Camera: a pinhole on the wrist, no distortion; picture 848 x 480 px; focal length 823.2 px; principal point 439.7 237.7 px. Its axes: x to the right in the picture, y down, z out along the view. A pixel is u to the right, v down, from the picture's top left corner.
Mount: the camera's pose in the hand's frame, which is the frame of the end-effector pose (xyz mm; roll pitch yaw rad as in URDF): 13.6 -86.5 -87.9 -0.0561 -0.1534 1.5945
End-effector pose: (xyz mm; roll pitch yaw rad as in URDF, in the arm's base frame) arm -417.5 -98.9 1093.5 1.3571 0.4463 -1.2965
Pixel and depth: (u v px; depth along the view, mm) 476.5 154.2 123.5
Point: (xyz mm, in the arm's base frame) -477.0 -93.5 1003.8
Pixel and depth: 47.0 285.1 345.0
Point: -726.1 -55.5 879.0
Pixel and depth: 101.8 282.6 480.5
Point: -863.7 -71.3 862.1
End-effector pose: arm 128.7 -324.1 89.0 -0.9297 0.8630 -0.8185
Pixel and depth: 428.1 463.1 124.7
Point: 144.0 -396.3 178.6
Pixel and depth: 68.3 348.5 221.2
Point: 214.5 -474.9 266.8
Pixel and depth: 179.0 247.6 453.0
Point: 418.8 -499.9 384.6
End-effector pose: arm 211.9 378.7 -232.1 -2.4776 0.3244 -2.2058
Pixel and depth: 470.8 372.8 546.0
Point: 638.9 290.7 -445.3
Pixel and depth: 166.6 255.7 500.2
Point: 637.4 126.8 -317.9
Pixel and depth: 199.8 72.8 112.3
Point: 277.1 267.1 -177.0
